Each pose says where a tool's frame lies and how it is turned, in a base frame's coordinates. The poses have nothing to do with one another.
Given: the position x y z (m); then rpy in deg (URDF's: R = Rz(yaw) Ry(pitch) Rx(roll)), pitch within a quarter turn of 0, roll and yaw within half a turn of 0.
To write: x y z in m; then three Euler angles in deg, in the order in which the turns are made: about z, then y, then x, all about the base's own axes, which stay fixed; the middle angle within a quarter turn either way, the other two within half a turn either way. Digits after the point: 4 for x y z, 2 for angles.
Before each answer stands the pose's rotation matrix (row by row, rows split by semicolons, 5 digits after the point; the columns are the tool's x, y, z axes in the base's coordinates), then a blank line. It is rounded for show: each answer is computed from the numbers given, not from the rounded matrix.
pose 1, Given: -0.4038, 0.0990, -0.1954, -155.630, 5.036, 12.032
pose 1, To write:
0.97426 0.15446 -0.16422; 0.20765 -0.89844 0.38689; -0.08778 -0.41103 -0.90738

-0.4038, 0.0990, -0.1954, -9.01, -9.45, -156.91
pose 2, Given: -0.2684, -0.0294, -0.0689, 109.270, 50.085, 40.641
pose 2, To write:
0.48689 0.76434 0.42275; 0.41792 0.22115 -0.88116; -0.76700 0.60570 -0.21176

-0.2684, -0.0294, -0.0689, -57.50, 25.01, 103.51
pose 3, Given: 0.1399, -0.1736, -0.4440, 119.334, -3.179, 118.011
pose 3, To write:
-0.46892 0.45522 0.75690; 0.88150 0.18740 0.43341; 0.05546 0.87044 -0.48915

0.1399, -0.1736, -0.4440, -135.85, 49.19, -138.46
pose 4, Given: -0.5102, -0.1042, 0.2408, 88.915, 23.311, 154.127
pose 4, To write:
-0.82632 -0.36426 0.42956; 0.40076 0.15562 0.90287; -0.39572 0.91821 0.01739

-0.5102, -0.1042, 0.2408, 156.21, 25.44, -88.90
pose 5, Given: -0.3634, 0.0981, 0.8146, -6.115, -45.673, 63.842
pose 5, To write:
0.30804 -0.85888 -0.40919; 0.62719 0.50674 -0.59148; 0.71536 -0.07443 0.69478

-0.3634, 0.0981, 0.8146, 70.27, -24.15, 40.41
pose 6, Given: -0.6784, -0.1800, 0.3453, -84.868, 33.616, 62.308
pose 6, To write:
0.38700 -0.33545 -0.85890; 0.73738 -0.44668 0.50671; -0.55362 -0.82943 0.07449

-0.6784, -0.1800, 0.3453, 40.92, -59.19, -81.64
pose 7, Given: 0.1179, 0.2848, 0.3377, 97.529, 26.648, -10.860
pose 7, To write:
0.87777 0.41199 -0.24450; -0.16840 -0.21246 -0.96255; -0.44851 0.88607 -0.11711

0.1179, 0.2848, 0.3377, -25.14, -14.15, 96.94
